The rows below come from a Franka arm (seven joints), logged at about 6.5 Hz.
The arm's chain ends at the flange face. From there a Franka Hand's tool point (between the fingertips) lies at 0.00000 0.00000 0.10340 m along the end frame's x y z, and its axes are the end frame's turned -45 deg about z.
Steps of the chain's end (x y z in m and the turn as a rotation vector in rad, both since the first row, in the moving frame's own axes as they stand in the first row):
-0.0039 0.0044 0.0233 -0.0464 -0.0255 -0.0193
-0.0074 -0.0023 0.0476 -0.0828 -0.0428 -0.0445
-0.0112 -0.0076 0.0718 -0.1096 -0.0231 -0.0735
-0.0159 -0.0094 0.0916 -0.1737 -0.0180 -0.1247
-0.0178 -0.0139 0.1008 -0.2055 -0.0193 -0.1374
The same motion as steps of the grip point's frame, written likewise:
-0.0111 0.0019 0.0232 -0.0148 -0.0508 -0.0193
-0.0127 -0.0037 0.0472 -0.0283 -0.0888 -0.0445
-0.0120 -0.0066 0.0712 -0.0612 -0.0938 -0.0735
-0.0178 -0.0057 0.0900 -0.1101 -0.1356 -0.1247
-0.0181 -0.0078 0.0986 -0.1317 -0.1590 -0.1374

